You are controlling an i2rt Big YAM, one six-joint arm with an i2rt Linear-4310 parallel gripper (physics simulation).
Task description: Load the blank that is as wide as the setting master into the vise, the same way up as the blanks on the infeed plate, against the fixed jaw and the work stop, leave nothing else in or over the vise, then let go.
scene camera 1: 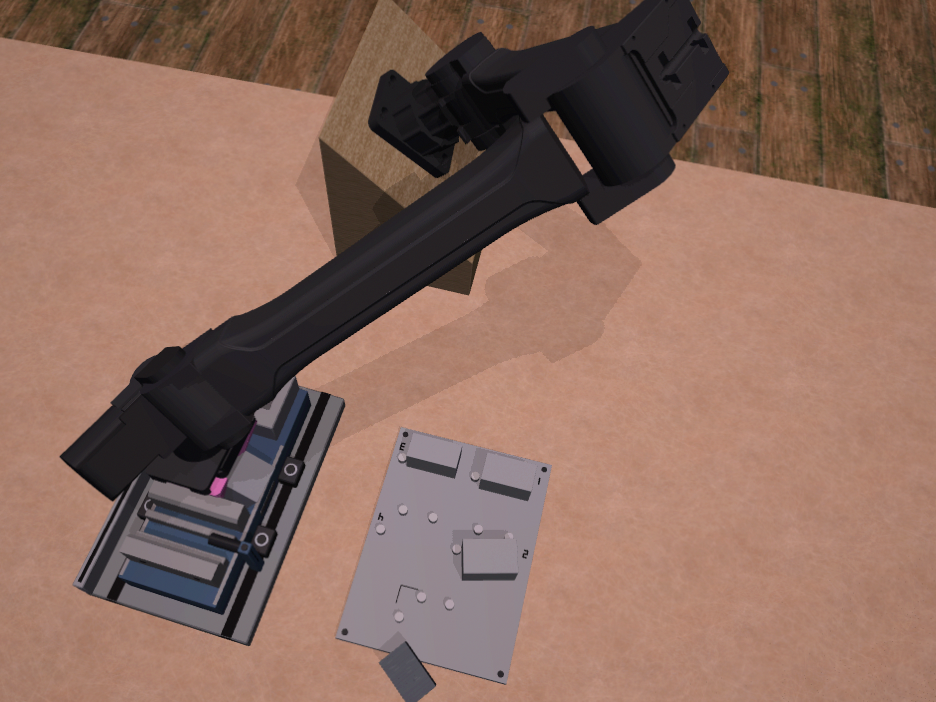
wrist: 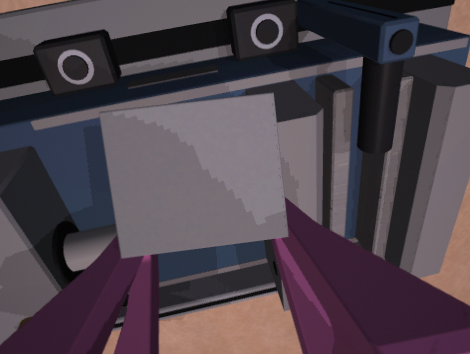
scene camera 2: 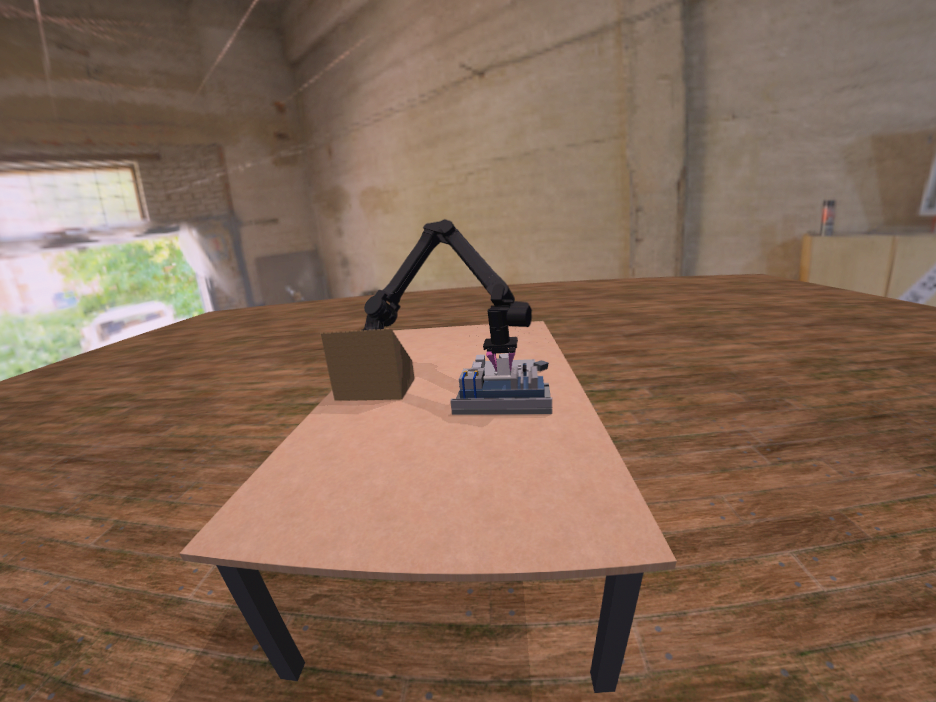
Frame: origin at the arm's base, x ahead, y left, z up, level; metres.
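Seen in the pictures: gripper, fingertip midpoint: (scene camera 1: 227, 476) (wrist: 208, 210) (scene camera 2: 503, 370); arm's base, origin of the base link: (scene camera 1: 411, 127) (scene camera 2: 371, 344).
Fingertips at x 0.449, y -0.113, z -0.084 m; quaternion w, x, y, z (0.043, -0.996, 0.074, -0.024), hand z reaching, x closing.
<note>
Offsets run from my fingertips to a thing's middle. "*": to the spot under its first point.
My gripper (scene camera 1: 234, 460) (scene camera 2: 502, 362) (wrist: 208, 210) points down over the vise @(0.046 m down, 0.007 m back, 0.025 m right) (scene camera 1: 260, 604) (scene camera 2: 501, 405) (wrist: 150, 22), its pink fingers shut on a light grey blank @(0.001 m up, 0.003 m ahead, 0.018 m left) (scene camera 1: 253, 479) (scene camera 2: 503, 365) (wrist: 195, 175). The blank is over the blue channel between a grey block with a round rod @(* 0.011 m down, 0.053 m back, 0.009 m right) (wrist: 90, 247) at the left of the wrist view and a grey block @(* 0.001 m up, 0.037 m ahead, 0.007 m left) (wrist: 302, 165) at the right. It hides what is below it; contact cannot be told. Three blanks @(0.069 m down, 0.088 m back, 0.209 m left) (scene camera 1: 433, 455) @(0.069 m down, 0.078 m back, 0.299 m left) (scene camera 1: 508, 473) @(0.069 m down, 0.022 m ahead, 0.292 m left) (scene camera 1: 489, 557) are on the infeed plate @(0.091 m down, 0.011 m ahead, 0.246 m left) (scene camera 1: 423, 642). I cannot identify the setting master.
A blue arm (scene camera 1: 251, 555) (wrist: 385, 40) with a black rod reaches over the vise beside upright grey plates. Two black clamp blocks @(* 0.057 m down, 0.037 m back, 0.051 m left) (scene camera 1: 290, 470) (wrist: 265, 31) sit on its base. A dark grey block @(0.078 m down, 0.154 m ahead, 0.225 m left) (scene camera 1: 408, 672) lies at the infeed plate's edge. A tall brown box (scene camera 1: 400, 226) (scene camera 2: 362, 366) stands near the arm's base.
</note>
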